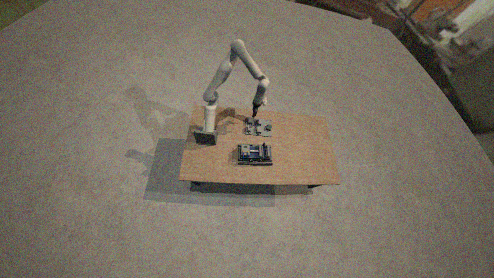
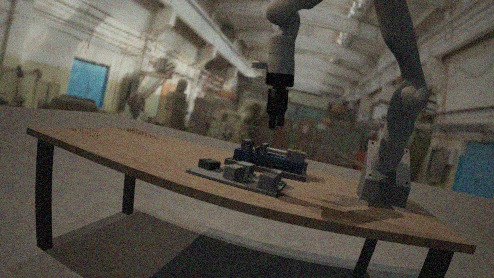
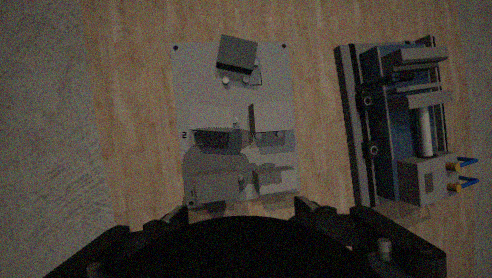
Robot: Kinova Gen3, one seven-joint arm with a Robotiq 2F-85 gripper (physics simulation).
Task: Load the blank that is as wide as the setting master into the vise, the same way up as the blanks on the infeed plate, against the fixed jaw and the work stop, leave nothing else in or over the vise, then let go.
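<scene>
A grey infeed plate lies on the wooden table and carries several grey blanks. One blank sits skewed at the plate's far end. Two blanks stand mid-plate, and two more at the near end in the arm's shadow. The blue vise stands beside the plate, and the gap between its jaws holds nothing. My gripper is open and empty, hanging above the plate's near end. I cannot tell which piece is the setting master.
The wooden table carries the arm's base near one corner. The vise has a pale screw and yellow fittings with blue hoses at one end.
</scene>
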